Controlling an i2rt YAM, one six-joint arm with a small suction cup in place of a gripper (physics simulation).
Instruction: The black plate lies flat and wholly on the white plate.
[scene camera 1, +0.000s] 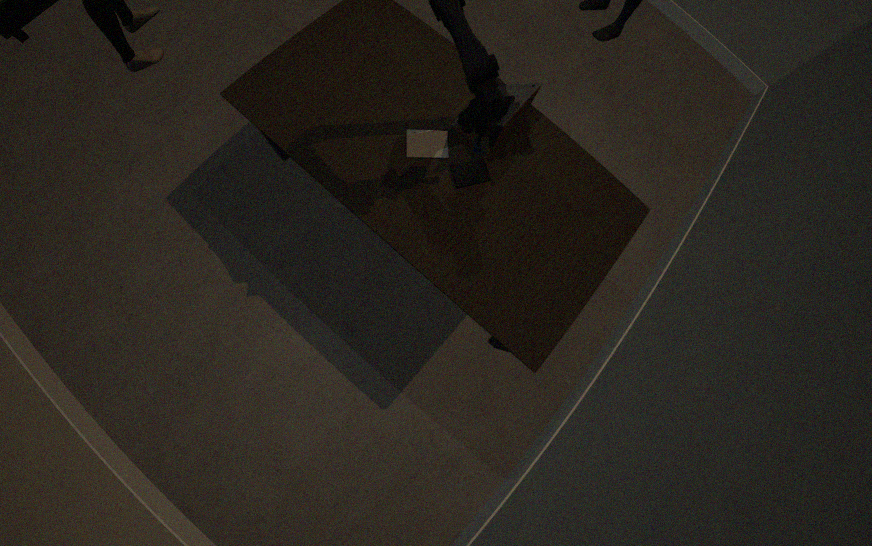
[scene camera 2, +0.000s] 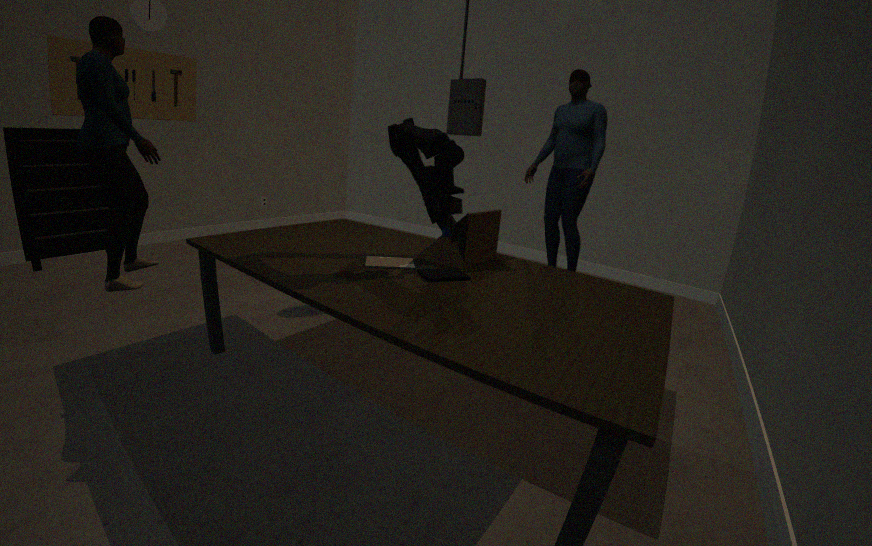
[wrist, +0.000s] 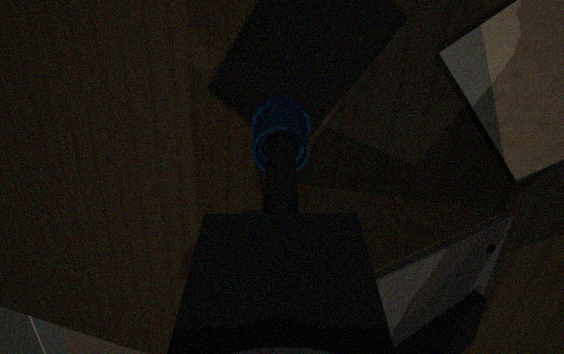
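Pixels of known places: hand, tool point: (scene camera 1: 477, 151) (scene camera 2: 446, 236) (wrist: 280, 124); arm's base, link origin: (scene camera 2: 454, 235).
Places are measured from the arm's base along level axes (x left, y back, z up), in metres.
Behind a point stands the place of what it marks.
The scene is very dark. The black plate (scene camera 1: 472, 174) @(x 0.095, y -0.241, z -0.072 m) (scene camera 2: 441, 273) @(x 0.082, y -0.246, z -0.072 m) (wrist: 309, 53) @(x 0.076, y -0.239, z -0.072 m) lies flat on the table beside it, apart from the white plate. My blue suction cup (wrist: 280, 130) @(x 0.072, y -0.215, z 0.035 m) (scene camera 2: 444, 233) is over the near edge of the black plate, close above it. I cannot tell whether it touches. Nothing hangs from it.
A brown upright block (scene camera 2: 483, 238) @(x 0.112, y 0.000, z 0.007 m) stands right behind the arm's base. A person (scene camera 2: 575, 168) stands beyond the table's far side. A panel (scene camera 2: 466, 105) hangs from the ceiling above the arm. The table edge (wrist: 421, 253) @(x -0.009, y -0.116, z -0.005 m) shows at the wrist view's lower right.
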